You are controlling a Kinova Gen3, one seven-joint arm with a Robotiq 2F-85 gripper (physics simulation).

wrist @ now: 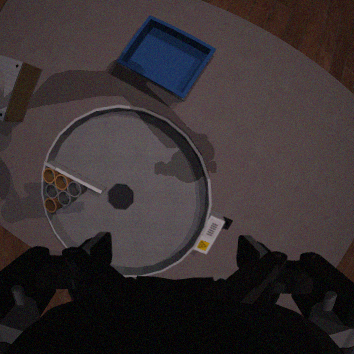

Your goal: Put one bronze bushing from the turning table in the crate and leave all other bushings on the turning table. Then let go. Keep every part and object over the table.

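Frame: origin at the arm's base, x up, y back, z right, level; metres.
Seen in the pictures: gripper, fingertip midpoint: [174, 248].
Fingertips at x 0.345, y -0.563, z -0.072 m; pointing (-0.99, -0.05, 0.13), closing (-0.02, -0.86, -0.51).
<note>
A point is followed by its place in that frame.
The round grey turning table [150, 235] @[x -0.038, y -0.597, z 0.112 m] with a raised rim lies left of the middle of the wrist view. Against its left rim, below a white divider bar, stand several ring-like bushings packed together. Two bronze bushings [49, 175] @[x -0.028, y -0.295, z 0.121 m] [61, 181] @[x -0.030, y -0.333, z 0.116 m] are at the top of the group, and another bronze bushing [50, 205] @[x -0.022, y -0.333, z 0.190 m] is at the bottom. Grey bushings [74, 188] @[x -0.032, y -0.373, z 0.111 m] [52, 190] @[x -0.029, y -0.319, z 0.153 m] [64, 198] @[x -0.026, y -0.361, z 0.149 m] stand between them. The blue crate [167, 60] @[x -0.086, y -0.400, z -0.280 m] is at the top of the view, beyond the turning table, and looks empty. My gripper [174, 248] @[x 0.345, y -0.563, z -0.072 m] is open and empty, high above the table top.
The white divider bar [75, 178] @[x -0.004, y -0.373, z 0.075 m] runs from the turning table's left rim toward its dark hub [120, 196] @[x -0.030, y -0.485, z 0.061 m]. A white label plate [210, 234] @[x -0.033, y -0.720, z 0.028 m] sits outside the rim at the lower right. A white and brown object [22, 92] @[x -0.047, y -0.082, z -0.019 m] is at the left edge. Wood floor shows past the table's edge.
</note>
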